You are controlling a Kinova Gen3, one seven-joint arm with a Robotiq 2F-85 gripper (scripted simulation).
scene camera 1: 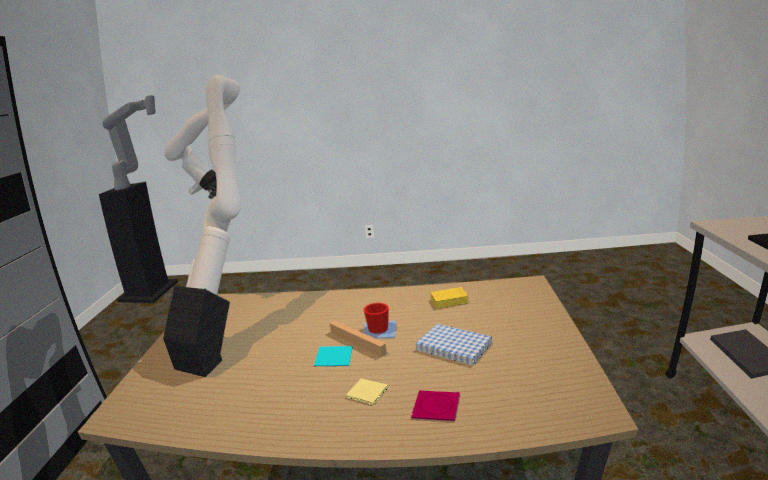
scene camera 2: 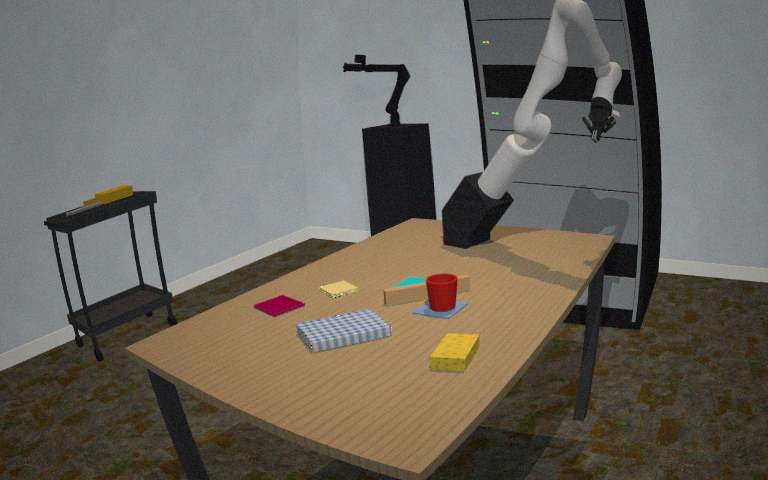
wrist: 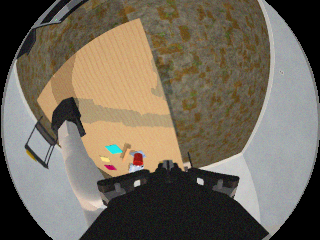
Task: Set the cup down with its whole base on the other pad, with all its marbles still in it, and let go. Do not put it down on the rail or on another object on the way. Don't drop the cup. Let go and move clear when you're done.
Labels:
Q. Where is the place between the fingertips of the gripper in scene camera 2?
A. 594, 141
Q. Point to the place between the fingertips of the gripper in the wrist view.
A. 167, 165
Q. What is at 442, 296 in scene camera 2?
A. A red cup.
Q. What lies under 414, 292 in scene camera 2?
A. A wooden rail.

